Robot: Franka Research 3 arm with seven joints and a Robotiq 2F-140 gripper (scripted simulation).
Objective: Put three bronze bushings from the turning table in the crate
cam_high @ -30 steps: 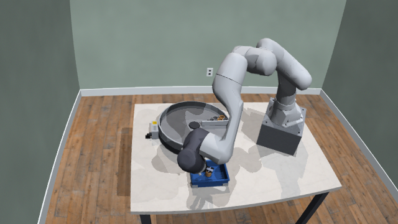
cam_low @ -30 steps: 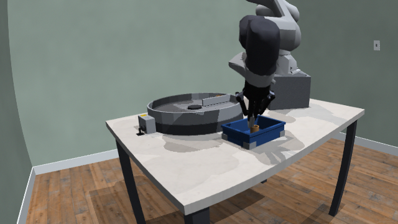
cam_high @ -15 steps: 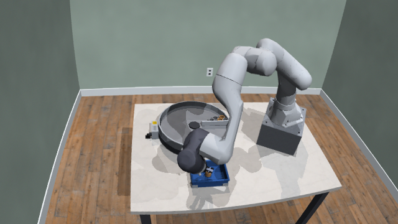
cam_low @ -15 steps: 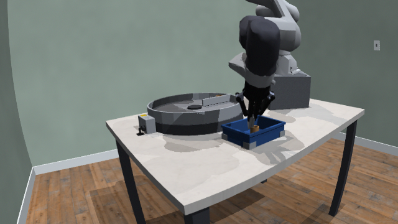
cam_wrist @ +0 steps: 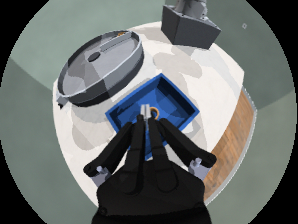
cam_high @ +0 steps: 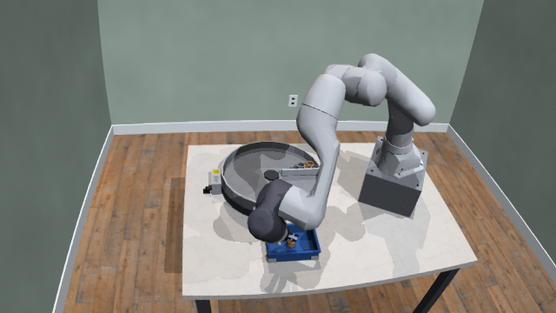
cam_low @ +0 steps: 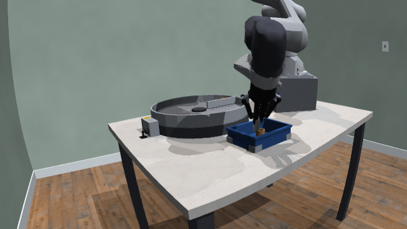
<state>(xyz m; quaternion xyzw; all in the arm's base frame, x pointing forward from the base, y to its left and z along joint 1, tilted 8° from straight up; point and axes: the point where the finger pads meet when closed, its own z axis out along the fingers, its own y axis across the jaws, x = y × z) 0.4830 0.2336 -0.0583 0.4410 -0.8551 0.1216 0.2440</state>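
My gripper is now 4 cm above the blue crate and 2 cm past it.
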